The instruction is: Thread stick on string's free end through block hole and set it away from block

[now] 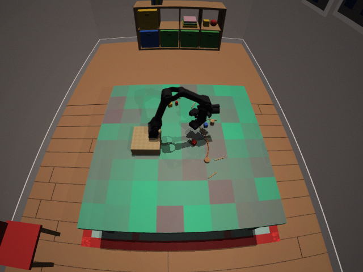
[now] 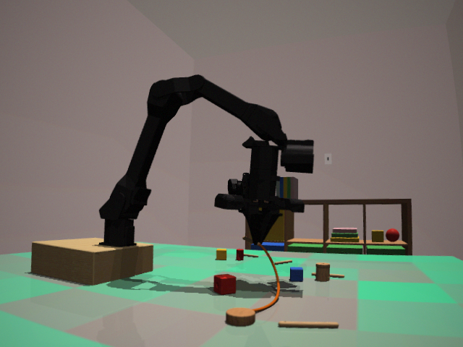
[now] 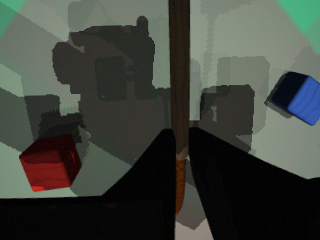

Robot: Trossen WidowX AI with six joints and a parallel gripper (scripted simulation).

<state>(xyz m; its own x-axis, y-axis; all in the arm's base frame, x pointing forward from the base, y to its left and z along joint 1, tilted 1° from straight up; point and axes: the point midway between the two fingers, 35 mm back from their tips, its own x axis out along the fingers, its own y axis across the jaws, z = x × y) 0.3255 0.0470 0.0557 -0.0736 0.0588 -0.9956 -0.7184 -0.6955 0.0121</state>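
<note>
Now: the red block 4 cm behind my gripper tip, 9 cm to the right of it and 7 cm below it. Also, from my gripper tip: thin wooden stick 1 cm behind, 1 cm to the left; wooden cylinder 13 cm ahead, 9 cm to the left, 6 cm below; blue cube 7 cm ahead, 7 cm to the left, 7 cm below.
</note>
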